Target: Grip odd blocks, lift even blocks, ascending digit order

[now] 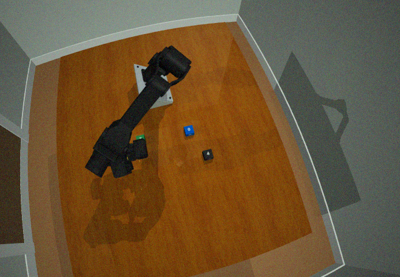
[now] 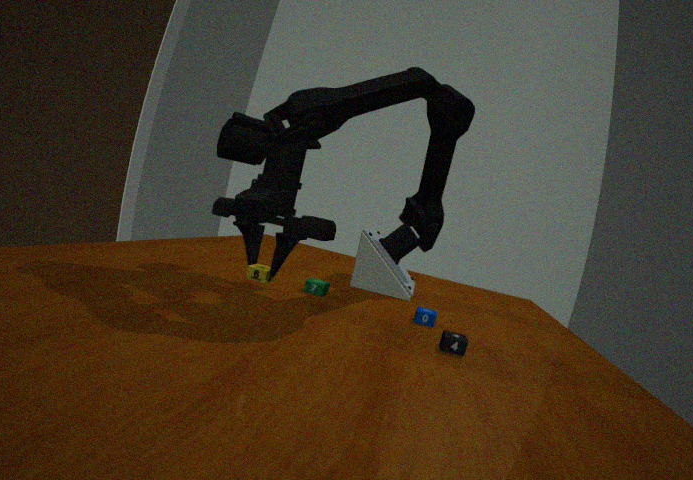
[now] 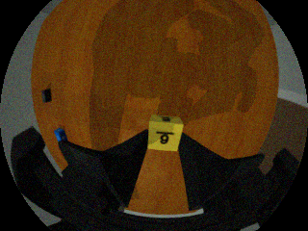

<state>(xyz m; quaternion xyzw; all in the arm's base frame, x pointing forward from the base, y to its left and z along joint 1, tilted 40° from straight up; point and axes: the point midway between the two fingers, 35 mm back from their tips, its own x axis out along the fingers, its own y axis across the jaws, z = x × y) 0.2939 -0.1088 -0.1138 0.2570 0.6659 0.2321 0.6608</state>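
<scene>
The green block lies 70 mm behind my gripper tip, 70 mm to the left of it and 10 mm below it. From my gripper tip the other things lie so: blue block (60 mm behind, 250 mm to the left, 10 mm below); black block (50 mm ahead, 290 mm to the left, 10 mm below); yellow block (right at my gripper tip).
</scene>
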